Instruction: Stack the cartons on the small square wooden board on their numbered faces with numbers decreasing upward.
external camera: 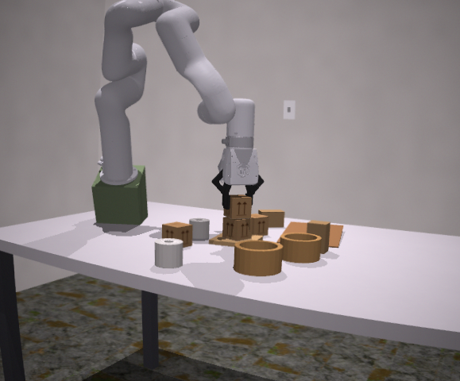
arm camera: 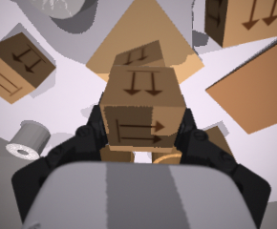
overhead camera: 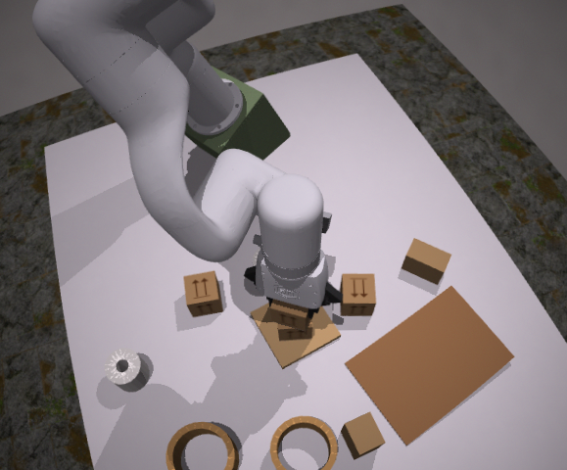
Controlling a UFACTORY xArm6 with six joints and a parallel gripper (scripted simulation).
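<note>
The carton lies 10 mm below my hand. Also, from my hand: plain brown box (280 mm to the left, 90 mm below, 30 mm behind).
</note>
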